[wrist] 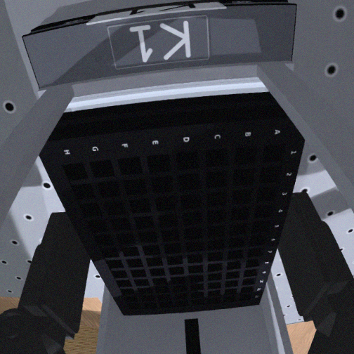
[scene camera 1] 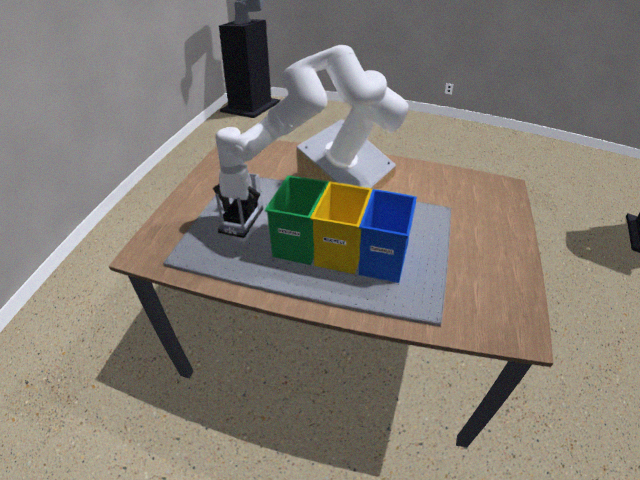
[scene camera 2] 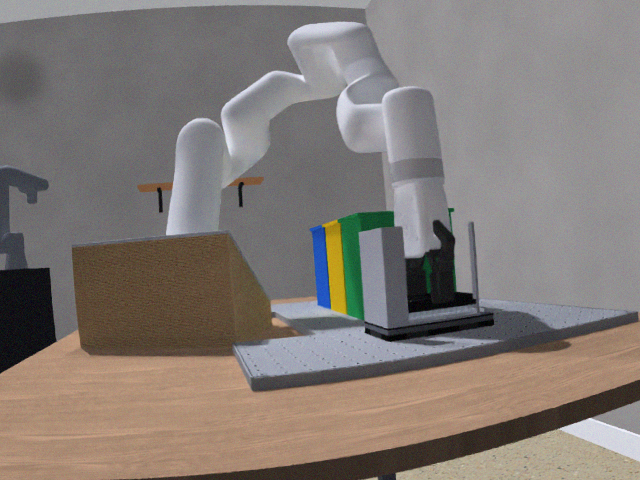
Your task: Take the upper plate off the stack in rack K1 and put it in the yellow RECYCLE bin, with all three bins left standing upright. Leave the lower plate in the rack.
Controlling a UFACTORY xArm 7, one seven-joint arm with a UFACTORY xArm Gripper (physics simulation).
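Frame: origin at the arm's base, x ahead, y left, z up, level; millimetres.
Seen in the pictures: gripper, fingertip midpoint: (scene camera 2: 429, 300); arm's base, origin of the base link: (scene camera 1: 340, 155) (scene camera 2: 188, 269).
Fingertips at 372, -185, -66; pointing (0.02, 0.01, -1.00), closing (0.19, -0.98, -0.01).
Offsets run from my fingertips to a thing's top centre, as dx, dy, dz. "pt": to the spot under its first point. Level surfaces: height alone.
Rack K1 {-3, +0, +102} (scene camera 1: 232, 230) (scene camera 2: 382, 279) (wrist: 160, 42) stands upright on the grey board, left of the bins in scene camera 1. The black upper plate {pt +39, -34, +1} (scene camera 2: 462, 298) (wrist: 185, 185) lies flat in it, with its well grid facing up. The lower plate cannot be told apart beneath it. My gripper (scene camera 1: 238, 214) (scene camera 2: 430, 298) (wrist: 180, 225) is open and points down inside the rack, with one finger beside each long side of the plate and nothing held. The yellow RECYCLE bin {-30, +363, +138} (scene camera 1: 336, 255) (scene camera 2: 334, 268) stands upright between the green and blue bins.
The green bin {-3, +235, +138} (scene camera 1: 292, 248) (scene camera 2: 352, 268) stands upright nearest the rack, and the blue bin {-57, +492, +138} (scene camera 1: 381, 266) (scene camera 2: 319, 268) stands upright on the far side. The rack's tall back panel and thin front posts rise around the gripper. The arm's wedge-shaped base (scene camera 2: 155, 294) stands behind the grey board {dz -41} (scene camera 1: 310, 289).
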